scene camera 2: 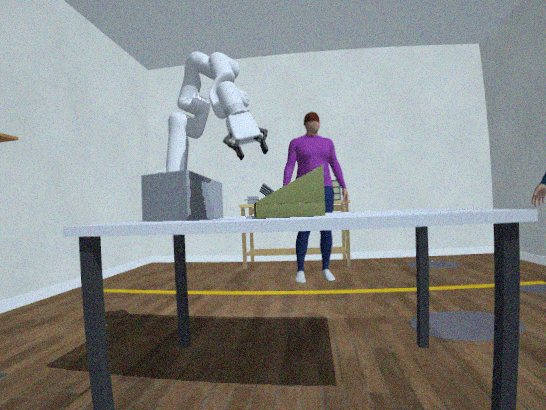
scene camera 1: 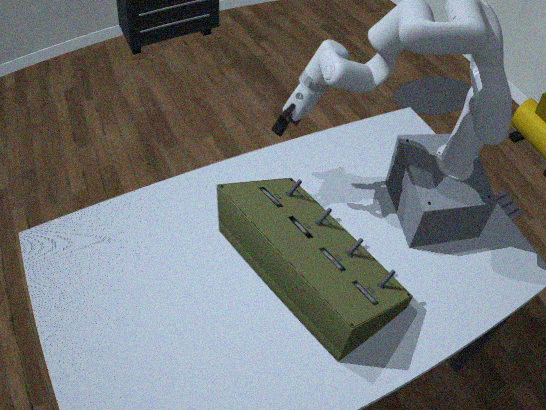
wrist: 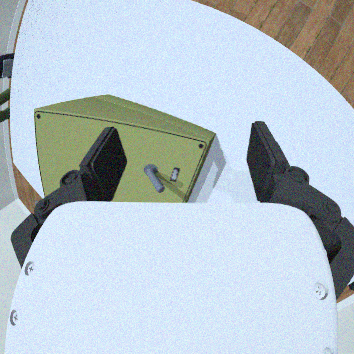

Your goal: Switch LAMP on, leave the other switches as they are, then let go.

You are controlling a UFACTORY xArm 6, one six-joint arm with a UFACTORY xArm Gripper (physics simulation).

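Observation:
A green sloped switch box (scene camera 1: 272, 235) (scene camera 2: 300, 195) (wrist: 60, 145) stands on the table. Several thin grey levers stick up along its low side in scene camera 1, all leaning alike, each beside a dark-framed name plate. The lever (scene camera 1: 295, 188) (wrist: 155, 179) at the box's far end in scene camera 1 also shows in the wrist view, beside a small light marker. The names are unreadable or hidden, so I cannot tell which lever is LAMP. My gripper (scene camera 1: 279, 126) (scene camera 2: 253, 154) (wrist: 183, 140) is open and empty, high above the box and apart from the levers.
The grey robot pedestal (scene camera 1: 447, 225) (scene camera 2: 164, 196) stands on the white table (scene camera 1: 150, 300) (scene camera 2: 380, 217), facing the low side of the box. A person in purple (scene camera 2: 312, 152) stands behind the table. A dark drawer cabinet (scene camera 1: 167, 22) stands on the floor.

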